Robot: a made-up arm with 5 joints.
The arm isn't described. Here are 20 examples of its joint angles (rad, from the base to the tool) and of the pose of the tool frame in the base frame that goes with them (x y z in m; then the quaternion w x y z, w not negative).
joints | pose
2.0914 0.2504 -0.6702 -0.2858 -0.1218 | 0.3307 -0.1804 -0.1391 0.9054 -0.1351 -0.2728 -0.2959
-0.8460 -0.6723 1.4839 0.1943 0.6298 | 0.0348 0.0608 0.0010 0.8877 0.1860 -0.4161 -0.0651
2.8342 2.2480 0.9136 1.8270 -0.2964 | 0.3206 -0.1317 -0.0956 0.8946 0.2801 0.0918 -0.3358
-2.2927 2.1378 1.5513 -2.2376 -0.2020 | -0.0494 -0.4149 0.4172 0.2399 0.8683 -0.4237 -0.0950
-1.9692 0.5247 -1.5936 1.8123 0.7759 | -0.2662 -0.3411 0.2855 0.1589 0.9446 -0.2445 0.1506
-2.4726 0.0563 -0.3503 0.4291 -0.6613 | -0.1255 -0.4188 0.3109 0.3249 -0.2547 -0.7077 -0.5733
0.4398 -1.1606 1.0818 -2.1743 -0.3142 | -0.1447 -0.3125 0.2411 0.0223 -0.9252 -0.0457 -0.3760
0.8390 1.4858 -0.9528 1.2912 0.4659 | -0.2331 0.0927 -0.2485 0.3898 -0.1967 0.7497 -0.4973
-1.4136 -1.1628 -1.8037 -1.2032 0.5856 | -0.3977 -0.0655 0.2263 0.6786 0.3414 0.5905 0.2726
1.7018 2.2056 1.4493 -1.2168 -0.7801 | 0.3184 -0.0207 -0.2557 0.0326 0.7394 0.2282 -0.6325
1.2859 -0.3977 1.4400 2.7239 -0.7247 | -0.0507 0.1227 0.2105 0.6424 0.3464 -0.5847 0.3543
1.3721 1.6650 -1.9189 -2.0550 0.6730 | -0.3096 -0.0810 -0.2223 0.8677 -0.2213 0.3266 0.3023
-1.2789 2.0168 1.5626 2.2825 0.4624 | -0.2409 -0.3621 0.3121 0.0209 0.3631 -0.6952 -0.6200
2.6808 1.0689 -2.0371 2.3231 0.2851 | 0.3146 -0.2768 -0.0684 0.3967 -0.7952 -0.4136 0.1980
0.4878 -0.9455 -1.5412 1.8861 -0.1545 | 0.1106 0.0338 0.1043 0.0788 0.8348 0.5443 -0.0239
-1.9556 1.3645 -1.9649 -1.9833 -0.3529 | 0.1771 -0.4511 0.0473 0.7489 -0.2379 -0.2974 -0.5423
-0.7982 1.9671 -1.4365 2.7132 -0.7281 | -0.3029 -0.4539 -0.0561 0.5086 -0.5527 0.4229 -0.5068
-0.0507 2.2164 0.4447 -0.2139 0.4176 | -0.3183 -0.3104 -0.2186 0.3644 -0.1779 0.2380 0.8826
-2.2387 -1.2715 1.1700 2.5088 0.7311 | 0.0791 0.0248 0.1509 0.1906 0.2342 0.9229 -0.2390
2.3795 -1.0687 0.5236 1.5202 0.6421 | -0.0785 -0.0749 0.2388 0.1405 0.4620 -0.8580 -0.1752
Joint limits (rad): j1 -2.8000..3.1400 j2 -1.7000..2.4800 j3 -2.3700..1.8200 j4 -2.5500..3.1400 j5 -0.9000..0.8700
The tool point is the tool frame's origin. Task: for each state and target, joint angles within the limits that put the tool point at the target. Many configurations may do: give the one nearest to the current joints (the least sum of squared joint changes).
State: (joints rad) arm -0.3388 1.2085 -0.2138 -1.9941 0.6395
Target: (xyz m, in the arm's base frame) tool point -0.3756 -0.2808 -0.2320
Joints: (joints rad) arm -0.7881 1.4628 -0.3958 -1.9485 0.5049
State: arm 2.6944 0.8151 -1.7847 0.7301 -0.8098
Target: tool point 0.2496 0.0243 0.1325
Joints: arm 2.1329 0.1322 -2.0615 0.8013 -0.9000
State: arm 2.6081 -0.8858 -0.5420 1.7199 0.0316
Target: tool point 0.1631 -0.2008 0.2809
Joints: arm 2.6467 -0.1971 -0.7505 1.2412 -0.1431
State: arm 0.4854 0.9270 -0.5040 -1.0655 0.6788
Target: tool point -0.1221 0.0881 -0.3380
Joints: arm 0.6811 0.1848 -0.9938 -0.6455 0.5209
